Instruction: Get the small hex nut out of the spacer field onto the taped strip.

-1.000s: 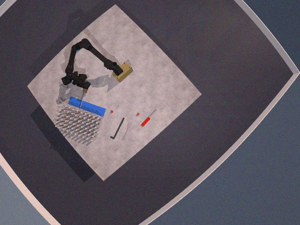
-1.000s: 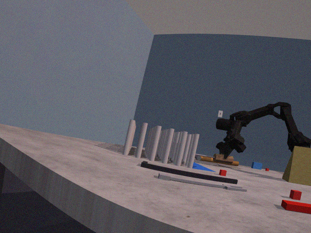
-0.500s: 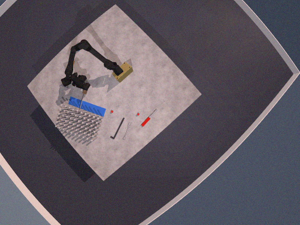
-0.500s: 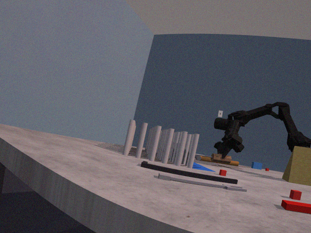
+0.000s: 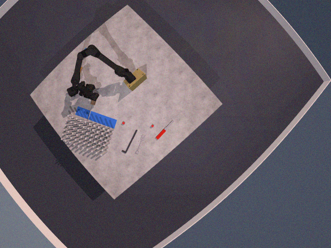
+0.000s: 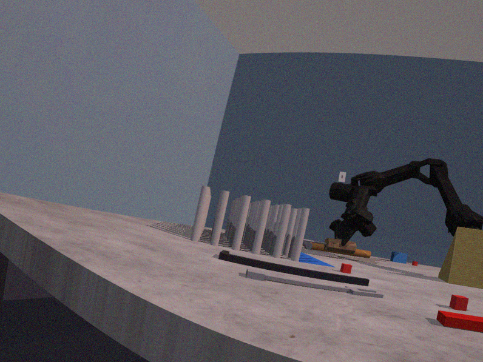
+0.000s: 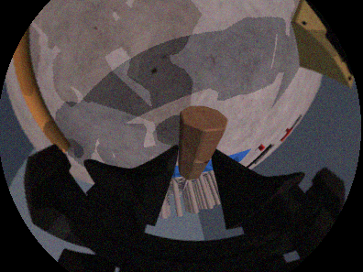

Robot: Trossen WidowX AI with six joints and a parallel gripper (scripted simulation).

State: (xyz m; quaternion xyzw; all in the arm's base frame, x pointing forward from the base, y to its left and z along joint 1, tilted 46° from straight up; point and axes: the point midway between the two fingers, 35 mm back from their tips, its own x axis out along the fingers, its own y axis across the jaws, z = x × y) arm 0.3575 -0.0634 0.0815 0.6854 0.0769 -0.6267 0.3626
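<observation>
Now: the blue taped strip 110 mm to the left of my gripper tip, 100 mm ahead of it and 40 mm below it. Round my gripper tip: hook tool 90 mm ahead, 60 mm to the left; grey wrench 540 mm to the left, 80 mm behind, 30 mm below; blue cube 420 mm to the right, 180 mm behind, 20 mm below.
</observation>
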